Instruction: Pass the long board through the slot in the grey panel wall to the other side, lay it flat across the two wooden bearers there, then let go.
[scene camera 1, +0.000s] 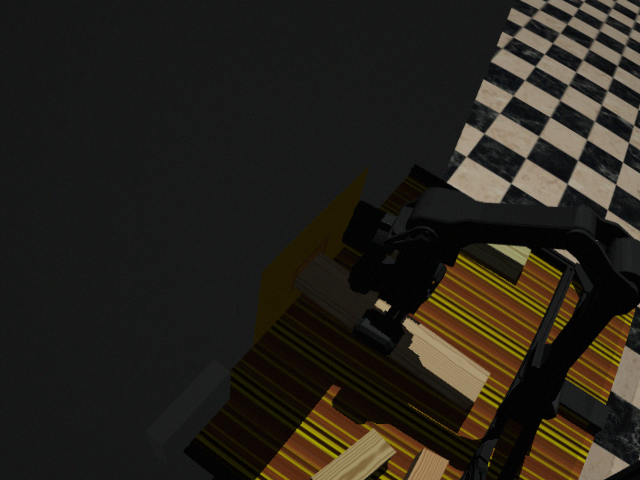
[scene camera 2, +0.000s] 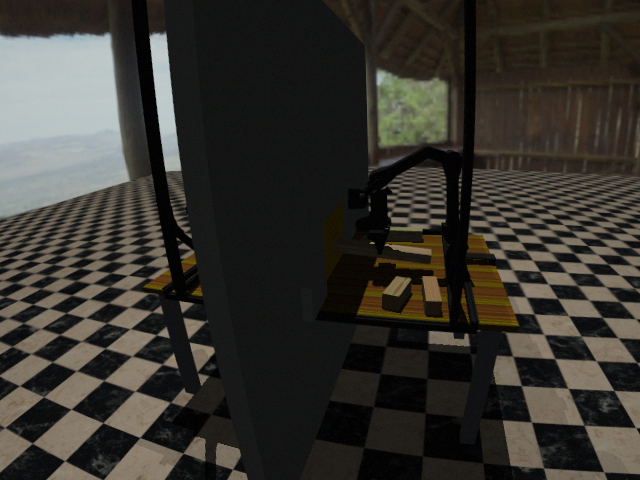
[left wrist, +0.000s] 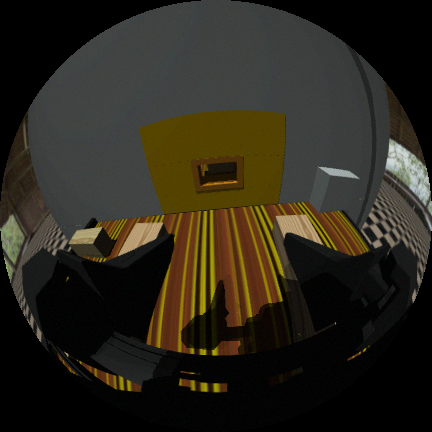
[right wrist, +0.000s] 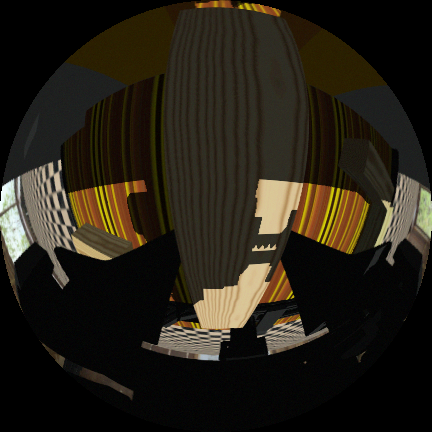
My left gripper shows in the left wrist view (230, 239); in scene camera 1 it is hidden by a grey panel wall, in scene camera 2 it is hidden by a grey panel wall, in the right wrist view it is out of frame. My right gripper shows in scene camera 1, in scene camera 2 and in the right wrist view (230, 232); in the left wrist view it is hidden by a grey panel wall. The same spot on my right gripper: (scene camera 1: 378, 331) is (scene camera 2: 377, 230).
